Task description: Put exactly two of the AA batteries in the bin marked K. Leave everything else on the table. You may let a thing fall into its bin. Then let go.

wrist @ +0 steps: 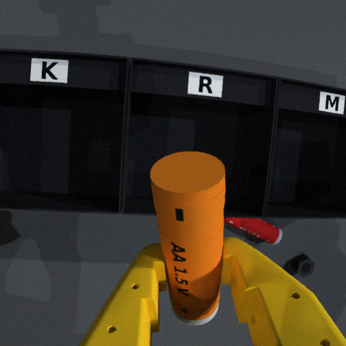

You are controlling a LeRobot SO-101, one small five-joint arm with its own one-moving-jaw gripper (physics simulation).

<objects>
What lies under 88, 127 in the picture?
A dark bin.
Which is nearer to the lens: the red AA battery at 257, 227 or the orange AA battery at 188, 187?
The orange AA battery.
</objects>
